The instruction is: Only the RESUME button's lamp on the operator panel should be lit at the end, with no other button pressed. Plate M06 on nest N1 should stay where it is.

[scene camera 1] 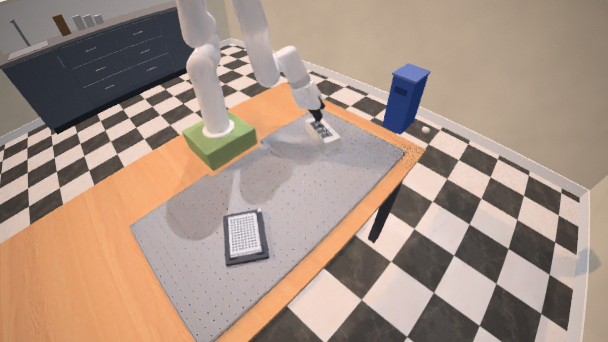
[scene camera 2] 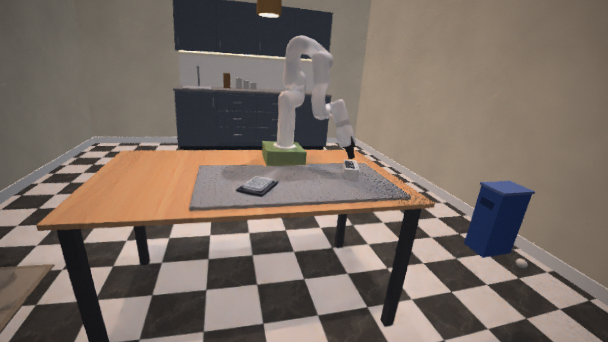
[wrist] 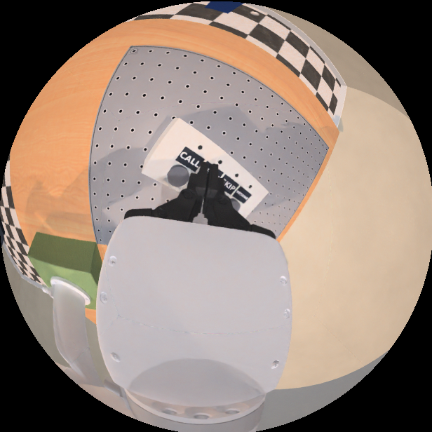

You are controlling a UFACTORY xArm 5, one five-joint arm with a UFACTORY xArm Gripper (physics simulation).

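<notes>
The operator panel is a white box on the grey perforated board. In the wrist view the CALL label, SKIP label and small RESUME label show; the RETRY label is mostly hidden by the fingers. The CALL button is grey; the RESUME button is partly hidden. The lamp dots look dark. My gripper is shut and empty, with its tips over the panel's middle; contact cannot be told. Plate M06 sits on dark nest N1.
The grey board lies on the wooden table. The green arm base block stands at the board's rear edge. A blue bin stands on the floor beyond the table.
</notes>
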